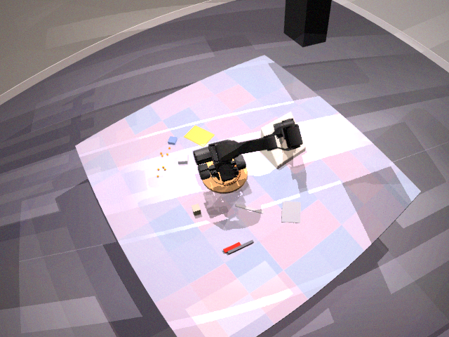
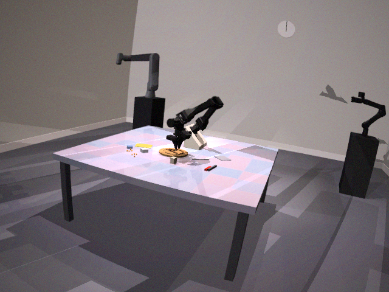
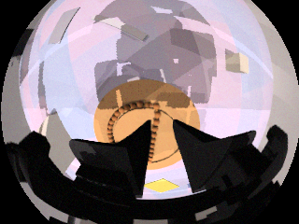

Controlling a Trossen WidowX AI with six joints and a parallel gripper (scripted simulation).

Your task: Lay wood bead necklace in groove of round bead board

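My gripper tip is now 30 mm past the round bead board, 50 mm to the left of it and 40 mm above it. The rest, counted from my gripper tip: cream cube (160 mm ahead, 70 mm to the left, 30 mm below); then white block (100 mm ahead, 200 mm to the right, 30 mm below); then thin rod (40 mm behind, 160 mm to the left, 40 mm below).
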